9 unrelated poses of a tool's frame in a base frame.
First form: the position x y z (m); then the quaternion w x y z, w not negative.
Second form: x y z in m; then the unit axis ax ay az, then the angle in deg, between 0 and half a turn. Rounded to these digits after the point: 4 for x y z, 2 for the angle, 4 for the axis.
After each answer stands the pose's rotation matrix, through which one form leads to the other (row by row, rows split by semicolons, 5 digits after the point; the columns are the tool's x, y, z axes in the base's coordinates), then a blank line. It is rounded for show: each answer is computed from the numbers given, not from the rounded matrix.
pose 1, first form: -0.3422 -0.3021 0.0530 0.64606 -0.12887 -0.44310 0.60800
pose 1, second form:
-0.3422 -0.3021 0.0530 -0.1688 -0.5805 0.7966 99.51
-0.13200 -0.67140 -0.72924; 0.89981 0.22746 -0.37229; 0.41583 -0.70532 0.57411

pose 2, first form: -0.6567 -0.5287 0.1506 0.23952 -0.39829 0.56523 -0.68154
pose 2, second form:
-0.6567 -0.5287 0.1506 -0.4102 0.5822 -0.7020 152.28
-0.56798 -0.12377 0.81368; -0.77675 -0.24628 -0.57966; 0.27214 -0.96126 0.04375

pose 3, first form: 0.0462 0.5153 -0.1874 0.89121 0.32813 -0.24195 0.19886
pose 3, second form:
0.0462 0.5153 -0.1874 0.7234 -0.5334 0.4384 53.95
0.80383 -0.51323 -0.30075; 0.19567 0.70557 -0.68109; 0.56175 0.48863 0.66759

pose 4, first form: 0.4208 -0.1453 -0.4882 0.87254 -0.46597 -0.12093 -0.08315
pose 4, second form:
0.4208 -0.1453 -0.4882 -0.9538 -0.2475 -0.1702 58.49
0.95692 0.25780 -0.13354; -0.03240 0.55191 0.83327; 0.28853 -0.79305 0.53649

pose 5, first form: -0.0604 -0.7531 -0.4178 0.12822 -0.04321 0.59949 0.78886
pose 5, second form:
-0.0604 -0.7531 -0.4178 -0.0436 0.6045 0.7954 165.27
-0.96338 -0.25410 0.08556; 0.15049 -0.24834 0.95691; -0.22191 0.93475 0.27749

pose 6, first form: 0.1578 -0.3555 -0.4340 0.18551 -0.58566 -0.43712 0.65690
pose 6, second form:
0.1578 -0.3555 -0.4340 -0.5960 -0.4448 0.6685 158.62
-0.24518 0.26828 -0.93162; 0.75573 -0.54903 -0.35700; -0.60726 -0.79158 -0.06814

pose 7, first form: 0.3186 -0.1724 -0.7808 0.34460 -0.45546 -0.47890 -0.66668
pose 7, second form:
0.3186 -0.1724 -0.7808 -0.4852 -0.5101 -0.7102 139.69
-0.34761 0.89572 0.27723; -0.02324 -0.30381 0.95245; 0.93735 0.32464 0.12642

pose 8, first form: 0.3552 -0.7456 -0.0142 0.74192 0.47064 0.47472 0.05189
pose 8, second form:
0.3552 -0.7456 -0.0142 0.7019 0.7080 0.0774 84.21
0.54390 0.36985 0.75325; 0.52384 0.55161 -0.64909; -0.65557 0.74762 0.10628

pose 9, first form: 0.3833 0.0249 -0.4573 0.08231 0.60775 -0.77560 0.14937
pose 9, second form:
0.3833 0.0249 -0.4573 0.6098 -0.7782 0.1499 170.56
-0.24773 -0.96733 0.05388; -0.91815 0.21666 -0.33175; 0.30924 -0.13165 -0.94183

